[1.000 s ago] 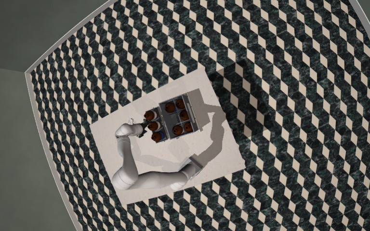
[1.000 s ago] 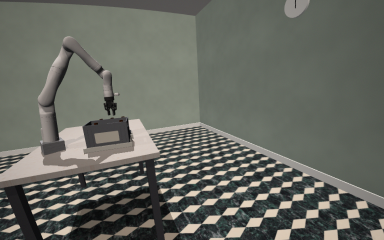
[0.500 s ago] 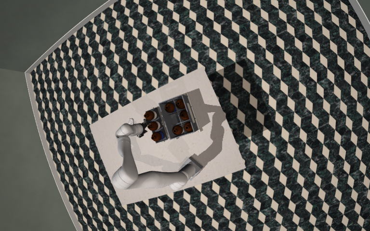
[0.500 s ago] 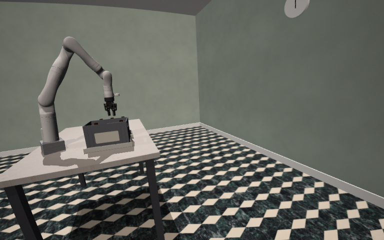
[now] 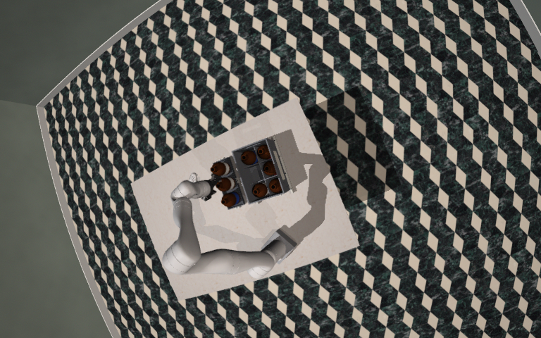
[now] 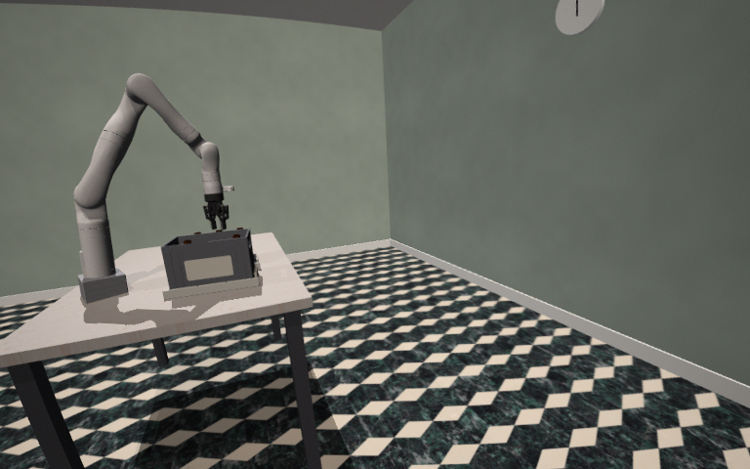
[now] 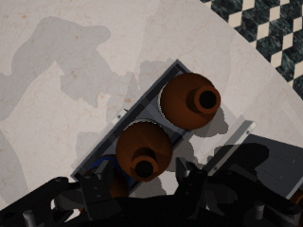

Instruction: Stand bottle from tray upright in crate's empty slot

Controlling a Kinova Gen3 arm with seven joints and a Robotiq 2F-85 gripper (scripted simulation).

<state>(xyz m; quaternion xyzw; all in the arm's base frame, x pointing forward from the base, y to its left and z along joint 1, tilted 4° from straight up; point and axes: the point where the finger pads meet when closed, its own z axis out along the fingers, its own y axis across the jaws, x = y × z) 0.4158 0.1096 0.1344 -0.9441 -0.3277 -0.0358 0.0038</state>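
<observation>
My hand is 90 mm above the brown bottle. From my hand the other things lie so: grey tray 170 mm below; grey crate 220 mm to the right, 90 mm below, 30 mm behind.
</observation>
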